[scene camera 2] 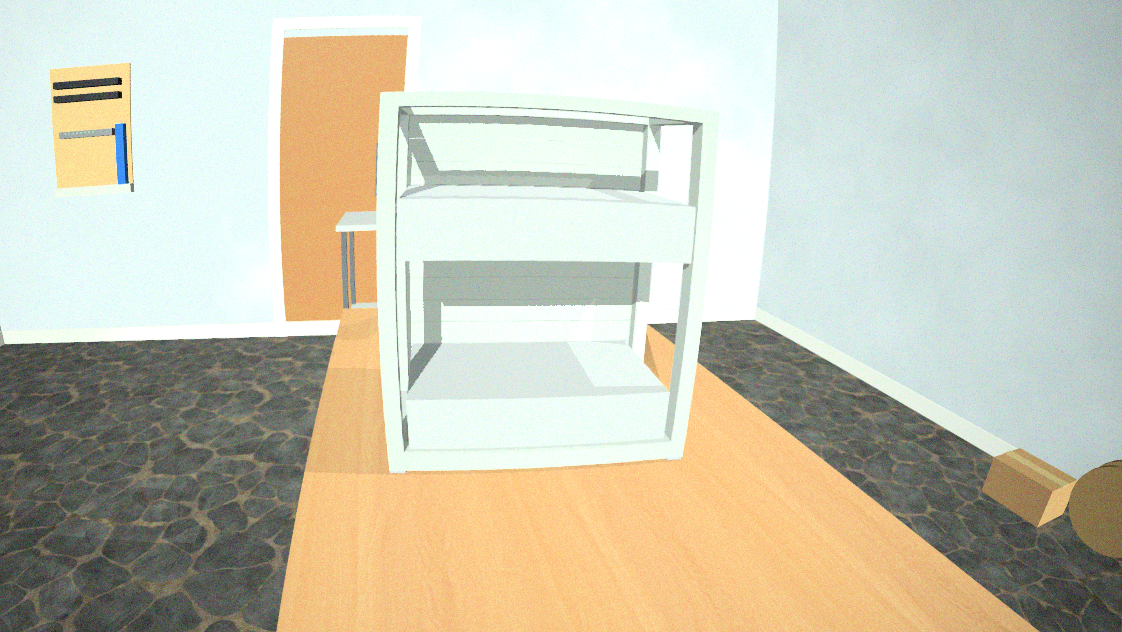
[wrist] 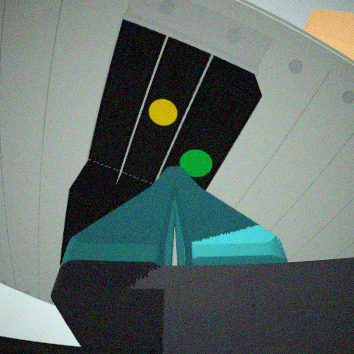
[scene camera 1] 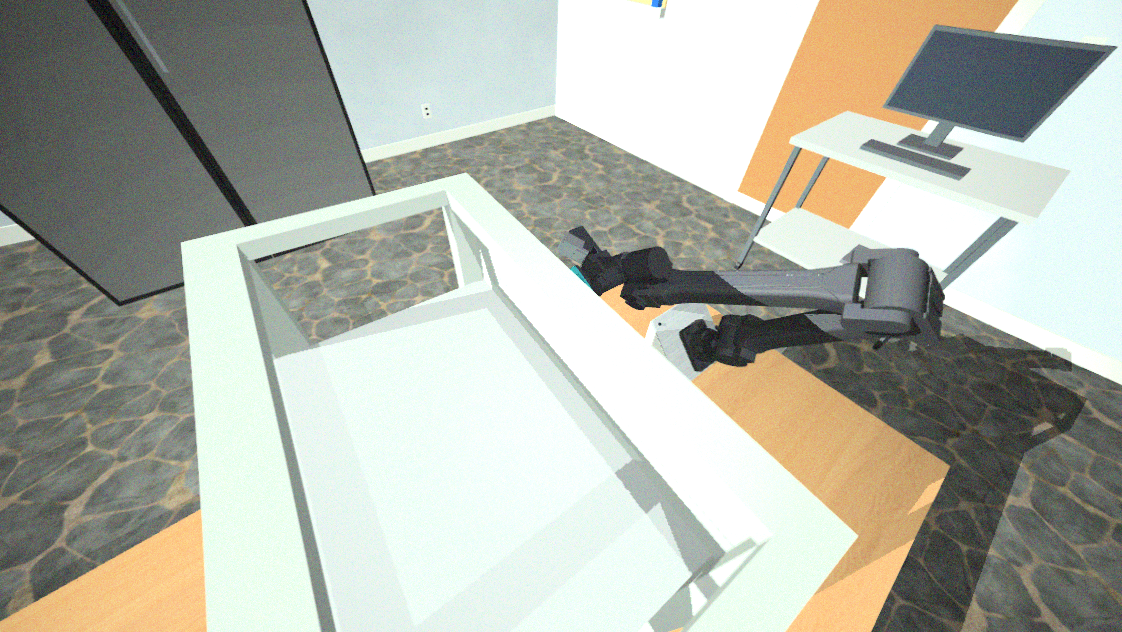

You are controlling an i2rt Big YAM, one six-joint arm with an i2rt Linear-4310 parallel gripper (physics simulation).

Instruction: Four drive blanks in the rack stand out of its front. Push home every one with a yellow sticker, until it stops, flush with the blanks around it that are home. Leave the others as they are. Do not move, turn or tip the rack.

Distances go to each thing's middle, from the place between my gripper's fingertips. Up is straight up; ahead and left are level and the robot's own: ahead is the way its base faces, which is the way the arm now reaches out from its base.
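Labels:
The pale grey rack [scene camera 1: 513, 448] now has my gripper 8 cm above it, 16 cm to the right of it and 21 cm short of it.

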